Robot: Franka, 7 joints.
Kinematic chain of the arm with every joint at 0, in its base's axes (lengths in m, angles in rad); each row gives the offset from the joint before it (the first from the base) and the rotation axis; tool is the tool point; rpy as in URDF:
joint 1: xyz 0 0 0.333 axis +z
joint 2: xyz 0 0 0 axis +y
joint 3: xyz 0 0 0.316 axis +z
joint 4: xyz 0.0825 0 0 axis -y
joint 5: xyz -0.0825 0 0.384 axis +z
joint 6: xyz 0 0 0 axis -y
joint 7: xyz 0.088 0 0 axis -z
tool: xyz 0 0 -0.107 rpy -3.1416 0 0
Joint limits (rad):
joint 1: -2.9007..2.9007
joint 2: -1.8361..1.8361
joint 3: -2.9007..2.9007
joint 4: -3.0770..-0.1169
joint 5: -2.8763..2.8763
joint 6: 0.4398..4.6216
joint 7: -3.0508..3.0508
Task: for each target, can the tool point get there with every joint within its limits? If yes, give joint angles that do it. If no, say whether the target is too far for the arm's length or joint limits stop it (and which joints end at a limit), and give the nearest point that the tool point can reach.
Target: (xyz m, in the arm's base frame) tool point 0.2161 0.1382 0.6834
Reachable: yes | joints 0.3247 -1.1122 0.0475 -2.5159 -2.1661 2.8266 -1.9297
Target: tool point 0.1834 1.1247 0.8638
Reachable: no: too far | nearest point 0.1252 0.7675 0.6952 | short by 0.399 m
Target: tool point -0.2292 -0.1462 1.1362
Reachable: yes | joints -1.4109 0.3889 -2.1435 -0.6449 -1.7984 2.1764 0.5617
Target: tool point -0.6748 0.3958 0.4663
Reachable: yes | joints 0.1455 -1.0555 1.8390 -1.1636 -1.5363 2.8110 -0.8553
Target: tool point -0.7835 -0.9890 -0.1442
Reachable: no: too far | nearest point -0.4983 -0.6290 0.0295 | short by 0.491 m
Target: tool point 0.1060 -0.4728 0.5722
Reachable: yes | joints 0.5057 0.3969 -2.2638 -2.0884 -1.6175 3.6585 -1.8989
